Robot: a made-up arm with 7 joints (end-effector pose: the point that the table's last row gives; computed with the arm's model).
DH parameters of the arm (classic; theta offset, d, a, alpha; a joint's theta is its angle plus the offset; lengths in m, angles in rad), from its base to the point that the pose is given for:
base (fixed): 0 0 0 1.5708
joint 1: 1.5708 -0.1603 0 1.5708
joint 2: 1.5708 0 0 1.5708
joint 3: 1.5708 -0.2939 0 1.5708
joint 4: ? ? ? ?
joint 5: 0 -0.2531 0 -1.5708
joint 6: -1.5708 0 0 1.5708
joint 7: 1.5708 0 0 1.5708
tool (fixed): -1.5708 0 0 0
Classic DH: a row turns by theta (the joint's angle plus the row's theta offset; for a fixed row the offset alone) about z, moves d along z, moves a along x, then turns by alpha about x.
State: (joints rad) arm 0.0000 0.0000 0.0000 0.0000 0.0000 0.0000 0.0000
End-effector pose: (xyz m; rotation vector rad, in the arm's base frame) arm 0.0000 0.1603 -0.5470 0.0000 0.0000 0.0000
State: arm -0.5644 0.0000 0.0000 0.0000 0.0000 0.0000 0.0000
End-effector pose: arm -0.2926 0.1603 -0.4622 0.0000 0.5644 0.0000
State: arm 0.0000 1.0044 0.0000 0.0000 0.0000 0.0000 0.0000
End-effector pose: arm 0.0000 0.6219 -0.2935 1.0044 0.0000 0.0000
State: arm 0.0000 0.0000 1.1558 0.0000 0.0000 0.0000 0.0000
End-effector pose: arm 0.0000 0.1603 -0.5470 0.0000 0.0000 1.1558
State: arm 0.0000 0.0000 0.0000 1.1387 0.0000 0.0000 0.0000
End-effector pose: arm 0.2298 0.1603 -0.3999 0.0000 -1.1387 0.0000
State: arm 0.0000 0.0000 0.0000 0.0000 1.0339 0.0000 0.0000
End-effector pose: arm 0.0000 0.1603 -0.5470 0.0000 0.0000 1.0339
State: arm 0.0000 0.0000 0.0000 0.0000 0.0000 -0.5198 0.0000
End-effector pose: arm 0.0000 0.1603 -0.5470 0.0000 -0.5198 0.0000
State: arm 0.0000 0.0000 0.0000 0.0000 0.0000 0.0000 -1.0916
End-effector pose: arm 0.0000 0.1603 -0.5470 1.0916 0.0000 0.0000
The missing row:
joint 4: 0 0 0 -1.5708
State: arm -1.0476 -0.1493 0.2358 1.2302 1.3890 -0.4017 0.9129
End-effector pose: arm -0.2155 0.1591 -0.3921 -0.3442 -1.2076 1.1941
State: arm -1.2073 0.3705 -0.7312 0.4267 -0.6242 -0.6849 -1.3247
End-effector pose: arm -0.4527 0.2849 -0.2557 0.2311 -0.4496 -0.9243
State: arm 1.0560 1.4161 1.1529 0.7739 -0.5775 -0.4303 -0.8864
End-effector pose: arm -0.0400 0.6545 0.1051 -2.0076 1.1491 -1.4163
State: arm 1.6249 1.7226 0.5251 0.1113 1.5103 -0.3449 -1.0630
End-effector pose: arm -0.0976 0.6973 0.0191 0.4929 0.6784 -2.3624
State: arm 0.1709 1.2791 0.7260 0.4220 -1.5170 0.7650 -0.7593
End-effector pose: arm 0.0909 0.6827 -0.0706 2.5567 0.8282 -0.3515
